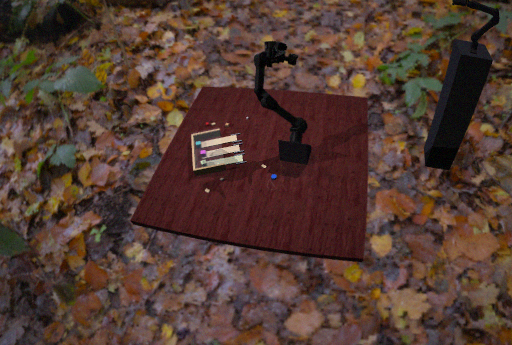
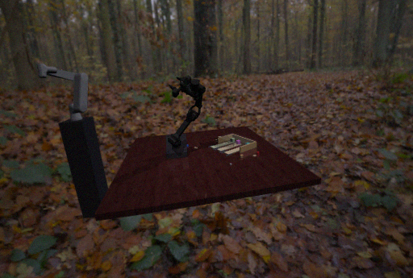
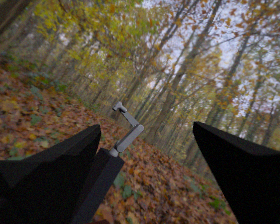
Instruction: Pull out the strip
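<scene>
Now: gripper tip 62 cm above the strip, 43 cm short of it and 21 cm to the right of it.
</scene>
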